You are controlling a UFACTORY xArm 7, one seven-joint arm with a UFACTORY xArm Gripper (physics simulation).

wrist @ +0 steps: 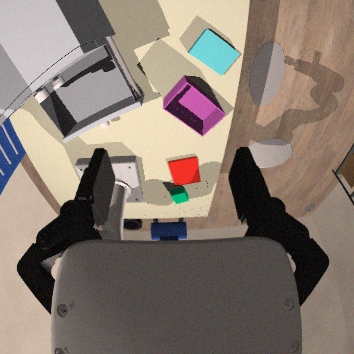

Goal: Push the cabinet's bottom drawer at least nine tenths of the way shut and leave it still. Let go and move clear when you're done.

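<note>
The grey cabinet (37,37) stands at the upper left of the wrist view. Its bottom drawer (92,90) is pulled well out, showing its grey inside, with a pale knob (104,124) on its front. Two more pale knobs show near the cabinet's face, to the left of the drawer. My gripper (171,161) is wide open and empty, high above the table, apart from the drawer, which lies beyond the left finger in the view.
A magenta open box (202,111) and a cyan box (214,51) stand right of the drawer. A red block (184,170) and a green block (179,195) lie below them. A grey base plate (131,172) of the arm is near the left finger. A blue slatted object (9,155) is at the left edge.
</note>
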